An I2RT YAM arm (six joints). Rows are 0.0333 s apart.
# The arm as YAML. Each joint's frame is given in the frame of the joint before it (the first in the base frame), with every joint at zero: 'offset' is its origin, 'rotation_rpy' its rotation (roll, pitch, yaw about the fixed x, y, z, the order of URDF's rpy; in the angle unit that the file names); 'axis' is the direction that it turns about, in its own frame. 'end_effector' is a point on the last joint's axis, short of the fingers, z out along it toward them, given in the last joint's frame.
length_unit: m
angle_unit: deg
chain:
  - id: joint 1
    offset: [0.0, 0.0, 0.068]
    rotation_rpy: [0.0, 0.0, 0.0]
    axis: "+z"
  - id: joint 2
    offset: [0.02, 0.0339, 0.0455]
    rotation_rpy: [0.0, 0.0, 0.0]
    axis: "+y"
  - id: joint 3
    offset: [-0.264, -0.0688, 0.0]
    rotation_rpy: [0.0, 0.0, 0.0]
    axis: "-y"
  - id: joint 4
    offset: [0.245, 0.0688, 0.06]
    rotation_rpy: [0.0, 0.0, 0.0]
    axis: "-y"
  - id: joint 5
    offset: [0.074, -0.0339, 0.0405]
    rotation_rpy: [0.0, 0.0, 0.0]
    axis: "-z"
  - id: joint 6
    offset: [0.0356, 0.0, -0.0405]
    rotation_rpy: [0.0, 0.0, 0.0]
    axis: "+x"
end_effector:
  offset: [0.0, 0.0, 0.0]
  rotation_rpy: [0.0, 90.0, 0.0]
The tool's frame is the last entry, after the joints.
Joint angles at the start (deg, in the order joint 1, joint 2, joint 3, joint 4, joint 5, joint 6):
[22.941 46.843 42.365 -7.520 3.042 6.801]
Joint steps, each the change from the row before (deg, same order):
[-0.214 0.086 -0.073 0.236 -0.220 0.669]
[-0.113 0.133 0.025 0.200 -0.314 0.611]
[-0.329 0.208 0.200 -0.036 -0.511 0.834]
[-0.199 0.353 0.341 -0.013 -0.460 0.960]
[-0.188 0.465 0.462 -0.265 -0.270 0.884]
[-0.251 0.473 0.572 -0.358 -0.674 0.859]
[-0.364 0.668 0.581 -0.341 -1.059 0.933]
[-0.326 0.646 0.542 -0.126 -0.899 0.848]
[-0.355 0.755 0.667 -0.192 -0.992 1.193]
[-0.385 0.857 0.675 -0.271 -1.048 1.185]
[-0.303 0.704 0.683 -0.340 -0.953 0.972]
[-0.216 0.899 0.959 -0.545 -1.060 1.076]
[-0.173 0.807 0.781 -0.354 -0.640 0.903]
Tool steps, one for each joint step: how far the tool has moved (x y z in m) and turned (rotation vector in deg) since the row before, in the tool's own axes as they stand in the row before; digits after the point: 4 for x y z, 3 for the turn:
[0.0001 -0.0006 0.0005 -0.020 -0.073 0.717]
[-0.0003 -0.0001 0.0005 -0.214 -0.062 0.639]
[-0.0008 -0.0007 0.0006 -0.180 0.074 0.900]
[-0.0013 -0.0002 0.0010 -0.257 0.069 1.000]
[-0.0013 -0.0002 0.0013 -0.037 0.280 0.917]
[-0.0017 -0.0001 0.0011 -0.370 0.338 0.908]
[-0.0014 -0.0003 0.0020 -0.599 0.566 1.012]
[-0.0016 -0.0003 0.0019 -0.515 0.353 0.925]
[-0.0020 -0.0003 0.0022 -0.560 0.425 1.283]
[-0.0017 -0.0005 0.0027 -0.533 0.609 1.298]
[-0.0019 -0.0001 0.0020 -0.533 0.526 1.070]
[-0.0026 0.0004 0.0024 -0.670 0.710 1.171]
[-0.0021 0.0002 0.0023 -0.332 0.503 0.985]

